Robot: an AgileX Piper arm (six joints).
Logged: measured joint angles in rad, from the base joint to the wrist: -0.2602 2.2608 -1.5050 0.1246 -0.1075 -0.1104; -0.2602 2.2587 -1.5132 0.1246 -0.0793 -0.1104; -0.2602 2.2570 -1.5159 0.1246 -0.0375 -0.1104; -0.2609 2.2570 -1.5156 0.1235 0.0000 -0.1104; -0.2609 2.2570 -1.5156 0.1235 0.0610 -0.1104; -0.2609 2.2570 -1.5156 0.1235 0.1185 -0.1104; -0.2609 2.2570 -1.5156 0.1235 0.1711 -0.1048; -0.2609 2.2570 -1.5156 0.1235 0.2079 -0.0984; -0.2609 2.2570 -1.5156 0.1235 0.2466 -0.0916; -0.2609 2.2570 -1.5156 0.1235 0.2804 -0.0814; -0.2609 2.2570 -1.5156 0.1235 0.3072 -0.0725; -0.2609 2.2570 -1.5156 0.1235 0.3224 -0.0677; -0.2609 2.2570 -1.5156 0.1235 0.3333 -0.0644; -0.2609 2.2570 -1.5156 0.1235 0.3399 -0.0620; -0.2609 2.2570 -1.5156 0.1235 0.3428 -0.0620; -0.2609 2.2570 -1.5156 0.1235 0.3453 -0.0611; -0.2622 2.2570 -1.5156 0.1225 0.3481 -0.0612
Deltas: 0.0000 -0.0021 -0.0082 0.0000 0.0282 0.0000; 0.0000 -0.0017 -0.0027 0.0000 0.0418 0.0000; -0.0007 0.0000 0.0003 -0.0011 0.0375 0.0000; 0.0000 0.0000 0.0000 0.0000 0.0610 0.0000; 0.0000 0.0000 0.0000 0.0000 0.0575 0.0000; 0.0000 0.0000 0.0000 0.0000 0.0526 0.0056; 0.0000 0.0000 0.0000 0.0000 0.0368 0.0064; 0.0000 0.0000 0.0000 0.0000 0.0387 0.0068; 0.0000 0.0000 0.0000 0.0000 0.0338 0.0102; 0.0000 0.0000 0.0000 0.0000 0.0268 0.0089; 0.0000 0.0000 0.0000 0.0000 0.0152 0.0048; 0.0000 0.0000 0.0000 0.0000 0.0109 0.0033; 0.0000 0.0000 0.0000 0.0000 0.0066 0.0024; 0.0000 0.0000 0.0000 0.0000 0.0029 0.0000; 0.0000 0.0000 0.0000 0.0000 0.0025 0.0009; -0.0013 0.0000 0.0000 -0.0010 0.0028 -0.0001
